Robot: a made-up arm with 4 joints. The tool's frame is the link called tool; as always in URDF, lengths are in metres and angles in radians.
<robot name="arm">
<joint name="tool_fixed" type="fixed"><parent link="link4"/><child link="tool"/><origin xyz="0.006 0.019 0.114" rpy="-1.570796 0 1.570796"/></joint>
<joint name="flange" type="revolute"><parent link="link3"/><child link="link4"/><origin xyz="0.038 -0.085 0.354" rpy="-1.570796 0 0"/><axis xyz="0 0 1"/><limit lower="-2.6" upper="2.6"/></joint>
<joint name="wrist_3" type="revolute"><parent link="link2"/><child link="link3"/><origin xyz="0.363 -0.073 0.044" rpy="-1.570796 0 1.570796"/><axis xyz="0 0 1"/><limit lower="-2.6" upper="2.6"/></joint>
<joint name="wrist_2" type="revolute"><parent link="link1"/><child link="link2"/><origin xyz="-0.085 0.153 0.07" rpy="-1.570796 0 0"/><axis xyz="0 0 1"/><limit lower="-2.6" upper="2.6"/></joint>
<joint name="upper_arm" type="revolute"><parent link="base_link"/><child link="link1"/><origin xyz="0 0 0.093"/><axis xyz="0 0 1"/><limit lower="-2.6" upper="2.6"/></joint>
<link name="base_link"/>
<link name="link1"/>
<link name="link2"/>
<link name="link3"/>
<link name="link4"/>
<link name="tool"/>
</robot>
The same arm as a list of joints. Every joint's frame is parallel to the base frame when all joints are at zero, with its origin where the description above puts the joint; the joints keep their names.
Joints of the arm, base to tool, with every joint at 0 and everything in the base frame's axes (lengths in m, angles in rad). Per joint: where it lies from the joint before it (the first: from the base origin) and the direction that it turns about. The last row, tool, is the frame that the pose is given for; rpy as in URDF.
upper_arm: axis 0 0 1 offset 0.0000 0.0000 0.0930
wrist_2: axis 0 1 0 offset -0.0850 0.1530 0.0700
wrist_3: axis -1 0 0 offset 0.3630 0.0440 0.0730
flange: axis 0 -1 0 offset -0.3540 0.0850 -0.0380
tool: offset 0.0190 -0.1140 -0.0060 rpy 0.0000 0.0000 0.0000
Joint limits (rad, base to tool): -2.6000..2.6000 -2.6000..2.6000 -2.6000..2.6000 -2.6000..2.6000

